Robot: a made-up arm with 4 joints.
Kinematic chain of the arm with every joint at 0, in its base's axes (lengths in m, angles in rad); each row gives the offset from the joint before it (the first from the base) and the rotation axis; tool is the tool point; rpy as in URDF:
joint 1: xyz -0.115 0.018 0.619 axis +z
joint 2: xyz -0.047 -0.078 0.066 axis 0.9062 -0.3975 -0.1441
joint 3: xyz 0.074 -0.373 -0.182 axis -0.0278 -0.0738 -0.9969
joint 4: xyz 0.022 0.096 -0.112 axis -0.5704 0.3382 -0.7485
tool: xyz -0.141 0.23 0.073 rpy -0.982 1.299 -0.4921
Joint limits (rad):
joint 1: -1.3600..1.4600
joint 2: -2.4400..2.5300
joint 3: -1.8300..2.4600
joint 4: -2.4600..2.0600
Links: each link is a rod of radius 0.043 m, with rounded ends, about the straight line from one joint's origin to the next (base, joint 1, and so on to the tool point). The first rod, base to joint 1, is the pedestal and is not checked.
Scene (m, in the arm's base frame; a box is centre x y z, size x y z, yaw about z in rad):
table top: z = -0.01
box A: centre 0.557 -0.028 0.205 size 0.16 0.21 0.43 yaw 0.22
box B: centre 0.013 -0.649 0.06 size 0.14 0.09 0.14 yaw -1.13
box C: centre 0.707 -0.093 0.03 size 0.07 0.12 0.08 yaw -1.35
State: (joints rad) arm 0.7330 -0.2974 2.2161 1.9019
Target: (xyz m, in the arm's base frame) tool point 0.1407 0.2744 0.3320
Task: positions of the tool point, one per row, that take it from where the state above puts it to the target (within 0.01 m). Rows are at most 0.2 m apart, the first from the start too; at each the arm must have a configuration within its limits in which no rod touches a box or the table.
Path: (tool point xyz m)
1: 0.4920 -0.5109 0.3187
2: 0.4623 -0.4441 0.2434
3: 0.4270 -0.3652 0.1865
4: 0.3885 -0.2788 0.1501
5: 0.3487 -0.1900 0.1343
6: 0.3090 -0.1035 0.1372
7: 0.3256 0.0539 0.1731
8: 0.2817 0.2018 0.2128
9: 0.1879 0.3170 0.2548
10: 0.0634 0.3837 0.2975
11: 0.1407 0.2744 0.3320

